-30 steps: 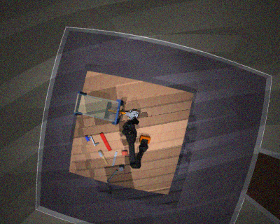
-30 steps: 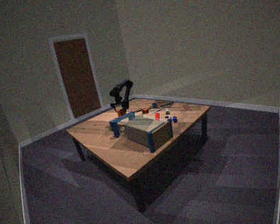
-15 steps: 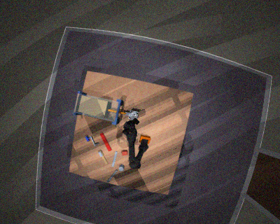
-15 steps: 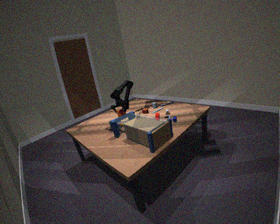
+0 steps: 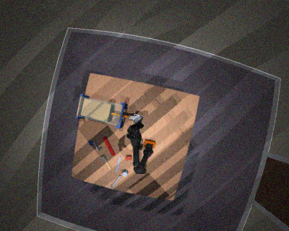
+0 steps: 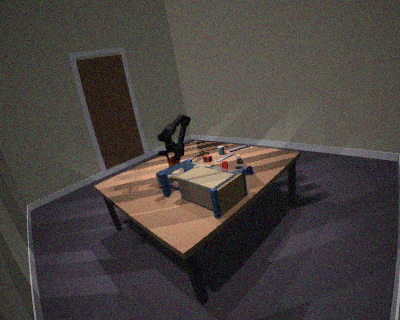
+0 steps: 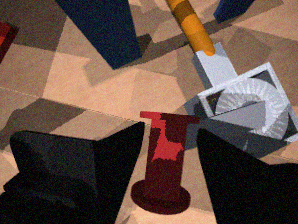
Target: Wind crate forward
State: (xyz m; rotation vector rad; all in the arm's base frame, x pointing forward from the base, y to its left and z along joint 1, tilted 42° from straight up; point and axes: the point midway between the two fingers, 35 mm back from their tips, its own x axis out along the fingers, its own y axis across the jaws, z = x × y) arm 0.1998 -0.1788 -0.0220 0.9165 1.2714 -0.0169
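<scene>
Now: gripper tip 14 cm short of the blue frame, 9 cm to the left of it and 3 cm above it. The rest, counted from my gripper tip: grey hand winch 10 cm to the right, 10 cm below, 4 cm behind; red knob 1 cm to the left, 1 cm behind; red-knobbed winch handle 3 cm to the right, 3 cm below, 2 cm behind.
</scene>
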